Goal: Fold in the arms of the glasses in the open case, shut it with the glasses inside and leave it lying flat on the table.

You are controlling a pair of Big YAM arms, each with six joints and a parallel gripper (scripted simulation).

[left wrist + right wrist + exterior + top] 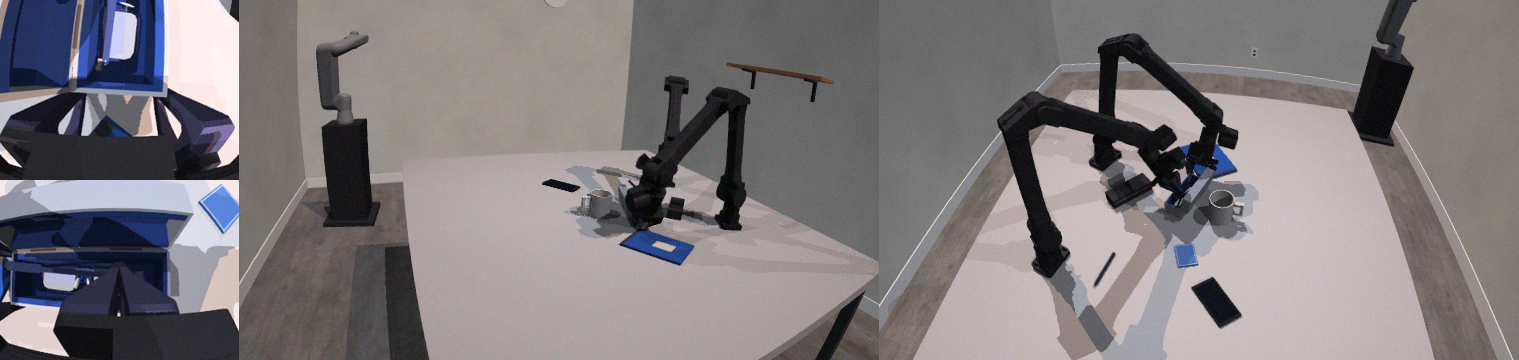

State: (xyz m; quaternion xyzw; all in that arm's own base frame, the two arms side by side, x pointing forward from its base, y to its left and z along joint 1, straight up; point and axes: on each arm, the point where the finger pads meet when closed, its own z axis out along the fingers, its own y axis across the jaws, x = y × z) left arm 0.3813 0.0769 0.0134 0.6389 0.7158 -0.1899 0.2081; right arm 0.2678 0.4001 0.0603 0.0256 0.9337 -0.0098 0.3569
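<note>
Now: right hand 40 mm short of the glasses case, 30 mm to the right of it and 10 mm above it. Round my right hand: grey mug: 140 mm ahead, 20 mm to the right, 20 mm below; black box: 190 mm behind, 20 mm to the left, 40 mm below; small blue notepad: 60 mm ahead, 190 mm to the right, 60 mm below.
</note>
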